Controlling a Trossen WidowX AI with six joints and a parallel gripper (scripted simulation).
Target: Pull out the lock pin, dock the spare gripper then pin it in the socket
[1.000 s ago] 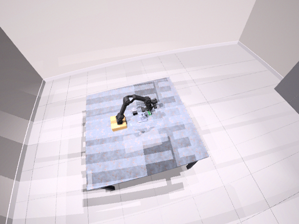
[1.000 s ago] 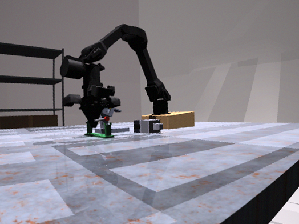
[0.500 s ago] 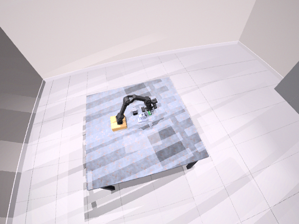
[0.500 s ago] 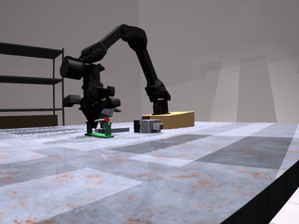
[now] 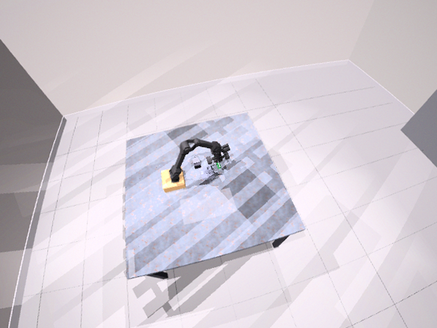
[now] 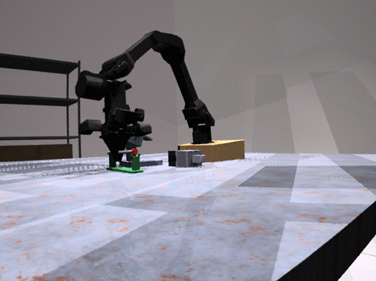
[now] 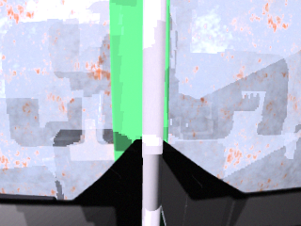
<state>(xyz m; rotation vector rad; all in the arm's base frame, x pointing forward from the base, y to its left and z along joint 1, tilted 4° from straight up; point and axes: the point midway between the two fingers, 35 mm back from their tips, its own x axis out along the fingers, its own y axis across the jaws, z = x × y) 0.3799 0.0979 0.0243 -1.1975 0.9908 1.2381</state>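
Right now the green mount is 2 cm to the left of my gripper tip. From my gripper tip the other things lie so: spare gripper: 19 cm behind, 5 cm to the left; then socket: 10 cm behind, 8 cm to the right, 3 cm above.
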